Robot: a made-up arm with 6 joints. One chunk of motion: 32 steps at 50 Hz.
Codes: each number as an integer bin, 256 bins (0 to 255) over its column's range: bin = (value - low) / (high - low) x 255, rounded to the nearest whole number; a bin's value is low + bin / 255 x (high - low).
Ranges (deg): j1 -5..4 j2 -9..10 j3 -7..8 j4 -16..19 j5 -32..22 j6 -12..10
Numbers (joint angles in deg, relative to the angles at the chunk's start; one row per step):
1: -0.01 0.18 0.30 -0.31 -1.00 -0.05
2: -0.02 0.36 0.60 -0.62 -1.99 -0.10
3: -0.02 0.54 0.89 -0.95 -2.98 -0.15
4: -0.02 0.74 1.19 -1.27 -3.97 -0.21
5: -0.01 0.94 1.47 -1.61 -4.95 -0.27
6: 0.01 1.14 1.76 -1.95 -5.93 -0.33
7: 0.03 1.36 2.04 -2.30 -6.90 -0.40
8: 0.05 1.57 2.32 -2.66 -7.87 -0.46
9: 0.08 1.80 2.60 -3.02 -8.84 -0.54
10: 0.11 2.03 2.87 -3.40 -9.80 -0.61
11: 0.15 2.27 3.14 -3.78 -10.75 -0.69
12: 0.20 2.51 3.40 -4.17 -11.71 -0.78
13: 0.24 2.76 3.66 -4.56 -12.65 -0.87
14: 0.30 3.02 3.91 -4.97 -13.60 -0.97
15: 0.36 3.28 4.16 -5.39 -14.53 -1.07
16: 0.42 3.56 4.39 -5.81 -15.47 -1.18
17: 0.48 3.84 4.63 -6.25 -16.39 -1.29
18: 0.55 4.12 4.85 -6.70 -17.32 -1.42
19: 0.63 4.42 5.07 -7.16 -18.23 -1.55
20: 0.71 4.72 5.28 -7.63 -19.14 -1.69
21: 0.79 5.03 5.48 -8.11 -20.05 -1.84
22: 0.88 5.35 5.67 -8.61 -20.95 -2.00
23: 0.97 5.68 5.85 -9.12 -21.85 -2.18
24: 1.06 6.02 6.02 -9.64 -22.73 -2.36
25: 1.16 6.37 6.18 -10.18 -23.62 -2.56
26: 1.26 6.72 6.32 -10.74 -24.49 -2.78
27: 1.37 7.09 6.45 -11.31 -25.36 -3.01
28: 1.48 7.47 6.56 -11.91 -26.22 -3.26
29: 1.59 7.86 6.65 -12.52 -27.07 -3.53
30: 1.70 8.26 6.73 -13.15 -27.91 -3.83
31: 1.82 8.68 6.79 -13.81 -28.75 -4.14
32: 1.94 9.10 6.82 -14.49 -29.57 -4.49
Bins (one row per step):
1: 141 123 124 114 146 139
2: 141 126 129 112 142 138
3: 141 128 134 110 137 137
4: 141 131 139 107 132 137
5: 141 133 144 105 128 136
6: 142 136 149 102 123 135
7: 143 139 154 100 119 134
8: 143 142 158 97 114 134
9: 144 145 163 95 109 133
10: 145 148 168 92 105 132
11: 146 151 172 89 100 131
12: 147 154 177 86 96 130
13: 148 158 181 83 91 129
14: 150 161 185 80 87 128
15: 152 165 190 77 82 127
16: 154 169 194 74 78 125
17: 155 172 198 71 74 124
18: 157 176 201 68 69 123
19: 160 180 205 64 65 121
20: 162 184 209 61 61 120
21: 164 188 212 57 56 118
22: 167 193 215 54 52 116
23: 169 197 218 50 48 114
24: 172 202 221 46 44 112
25: 175 206 224 42 40 109
26: 177 211 226 38 35 107
27: 180 216 229 34 31 104
28: 184 221 231 30 27 101
29: 187 226 232 25 23 98
30: 190 232 233 21 19 95
31: 193 237 234 16 15 91
32: 197 243 235 11 11 87

